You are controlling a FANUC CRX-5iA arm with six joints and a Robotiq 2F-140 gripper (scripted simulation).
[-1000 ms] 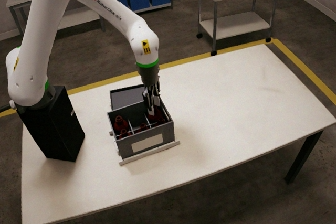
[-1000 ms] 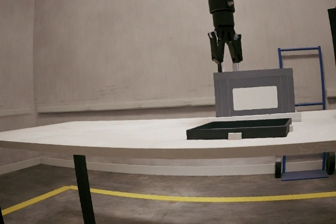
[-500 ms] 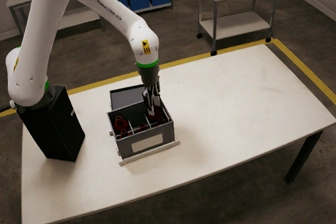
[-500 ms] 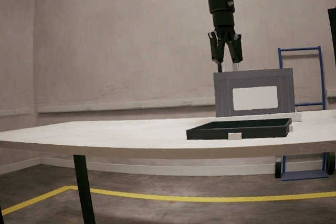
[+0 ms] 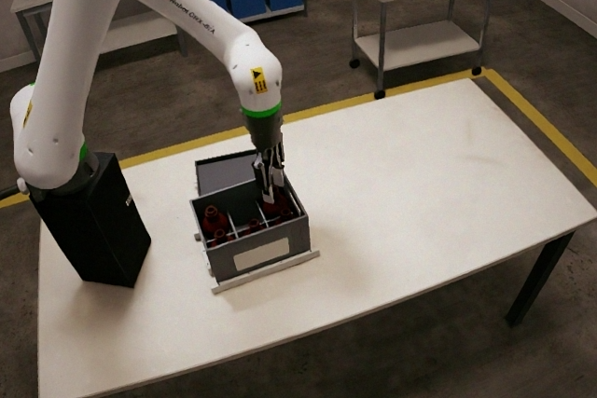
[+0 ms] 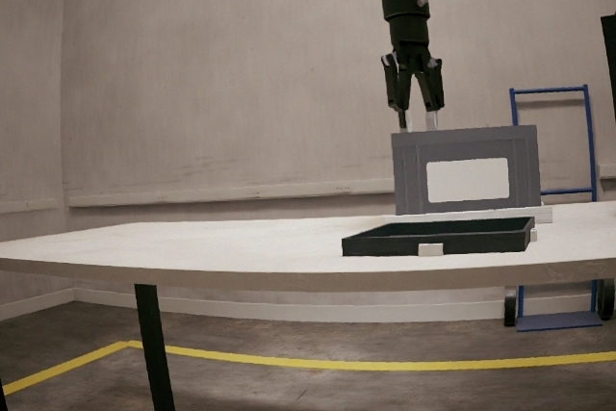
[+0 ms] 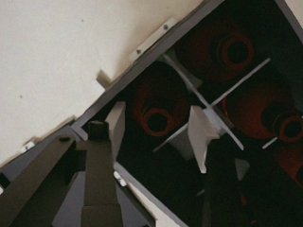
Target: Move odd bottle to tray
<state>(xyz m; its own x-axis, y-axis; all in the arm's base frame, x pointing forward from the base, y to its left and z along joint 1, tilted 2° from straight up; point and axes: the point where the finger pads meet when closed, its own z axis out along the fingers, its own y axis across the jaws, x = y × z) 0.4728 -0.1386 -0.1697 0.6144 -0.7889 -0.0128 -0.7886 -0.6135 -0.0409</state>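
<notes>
My gripper is now 100 mm above the crate, 90 mm past it and 30 mm to the left of it. The rest, counted from my hand: dark tray: 250 mm to the left, 170 mm below, 30 mm behind; then bottle: 180 mm behind, 90 mm below, 30 mm to the left.
</notes>
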